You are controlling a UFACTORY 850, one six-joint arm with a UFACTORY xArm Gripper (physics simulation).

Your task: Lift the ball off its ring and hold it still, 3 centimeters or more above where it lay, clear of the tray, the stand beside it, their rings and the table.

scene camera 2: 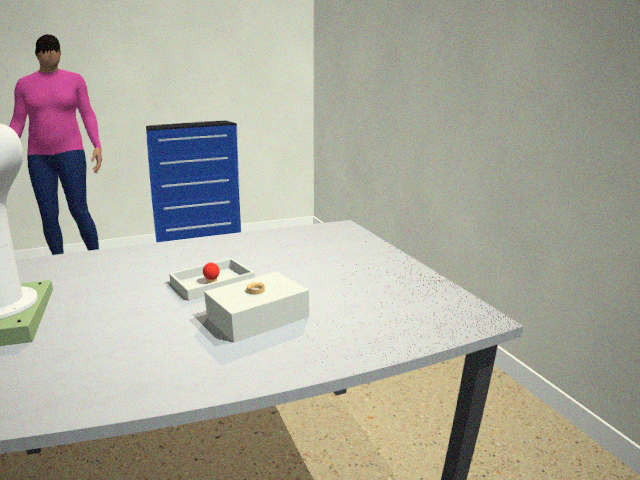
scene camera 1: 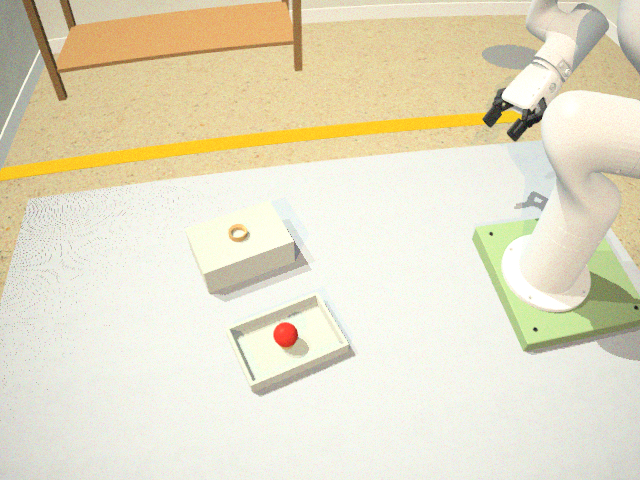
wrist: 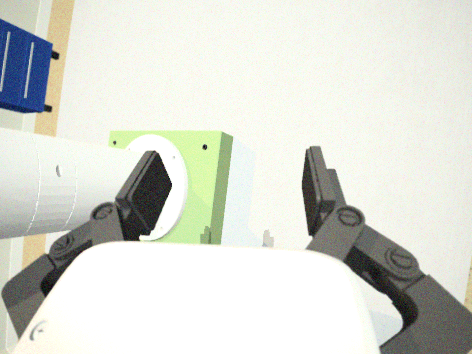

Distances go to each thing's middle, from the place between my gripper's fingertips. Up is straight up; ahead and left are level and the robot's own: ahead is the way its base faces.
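Block-shaped stand (scene camera 1: 241,245): 170 mm below my hand, 560 mm ahead, 110 mm to the left. Shallow tray (scene camera 1: 263,362): 190 mm below my hand, 480 mm ahead, 340 mm to the left.
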